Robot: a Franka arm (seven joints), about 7 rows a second.
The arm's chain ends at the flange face. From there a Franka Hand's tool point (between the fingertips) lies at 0.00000 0.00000 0.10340 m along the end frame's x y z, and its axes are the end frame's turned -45 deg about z.
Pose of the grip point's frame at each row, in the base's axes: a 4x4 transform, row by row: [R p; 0 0 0 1], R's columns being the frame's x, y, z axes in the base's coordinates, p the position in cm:
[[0.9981 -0.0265 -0.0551 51.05], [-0.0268 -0.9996 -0.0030 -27.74], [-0.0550 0.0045 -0.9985 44.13], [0 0 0 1]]
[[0.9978 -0.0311 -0.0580 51.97], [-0.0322 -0.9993 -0.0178 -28.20], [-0.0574 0.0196 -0.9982 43.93], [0 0 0 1]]
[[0.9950 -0.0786 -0.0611 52.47], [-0.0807 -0.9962 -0.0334 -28.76], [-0.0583 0.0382 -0.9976 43.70], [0 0 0 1]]
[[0.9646 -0.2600 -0.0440 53.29], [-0.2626 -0.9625 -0.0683 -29.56], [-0.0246 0.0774 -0.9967 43.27], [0 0 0 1]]
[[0.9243 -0.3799 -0.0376 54.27], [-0.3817 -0.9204 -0.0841 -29.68], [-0.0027 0.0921 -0.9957 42.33], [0 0 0 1]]
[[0.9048 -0.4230 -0.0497 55.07], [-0.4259 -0.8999 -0.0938 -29.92], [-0.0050 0.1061 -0.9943 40.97], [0 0 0 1]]
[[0.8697 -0.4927 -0.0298 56.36], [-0.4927 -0.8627 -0.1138 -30.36], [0.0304 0.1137 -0.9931 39.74], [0 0 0 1]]
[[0.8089 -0.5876 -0.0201 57.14], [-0.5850 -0.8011 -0.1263 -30.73], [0.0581 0.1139 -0.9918 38.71], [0 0 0 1]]
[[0.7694 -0.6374 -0.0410 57.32], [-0.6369 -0.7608 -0.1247 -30.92], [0.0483 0.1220 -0.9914 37.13], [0 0 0 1]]
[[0.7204 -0.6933 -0.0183 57.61], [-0.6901 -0.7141 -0.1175 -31.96], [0.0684 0.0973 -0.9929 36.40], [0 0 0 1]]
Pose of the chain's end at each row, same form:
[[0.6870 -0.7245 -0.0551 51.62], [-0.7258 -0.6879 -0.0030 -27.71], [-0.0357 0.0421 -0.9985 54.45], [0 0 0 1]]
[[0.6836 -0.7275 -0.0580 52.57], [-0.7294 -0.6838 -0.0178 -28.02], [-0.0267 0.0544 -0.9982 54.25], [0 0 0 1]]
[[0.6480 -0.7591 -0.0611 53.10], [-0.7615 -0.6474 -0.0334 -28.41], [-0.0142 0.0682 -0.9976 54.02], [0 0 0 1]]
[[0.4982 -0.8659 -0.0440 53.74], [-0.8663 -0.4949 -0.0683 -28.85], [0.0373 0.0721 -0.9967 53.58], [0 0 0 1]]
[[0.3849 -0.9222 -0.0376 54.66], [-0.9207 -0.3809 -0.0841 -28.81], [0.0632 0.0670 -0.9957 52.63], [0 0 0 1]]
[[0.3407 -0.9389 -0.0497 55.58], [-0.9375 -0.3352 -0.0938 -28.95], [0.0715 0.0786 -0.9943 51.25], [0 0 0 1]]
[[0.2666 -0.9634 -0.0298 56.67], [-0.9584 -0.2616 -0.1138 -29.18], [0.1019 0.0589 -0.9931 50.01], [0 0 0 1]]
[[0.1565 -0.9875 -0.0201 57.35], [-0.9801 -0.1528 -0.1263 -29.42], [0.1216 0.0395 -0.9918 48.97], [0 0 0 1]]
[[0.0933 -0.9948 -0.0410 57.74], [-0.9883 -0.0876 -0.1247 -29.63], [0.1204 0.0521 -0.9914 47.38], [0 0 0 1]]
[[0.0192 -0.9996 -0.0183 57.80], [-0.9929 -0.0170 -0.1175 -30.75], [0.1172 0.0204 -0.9929 46.67], [0 0 0 1]]

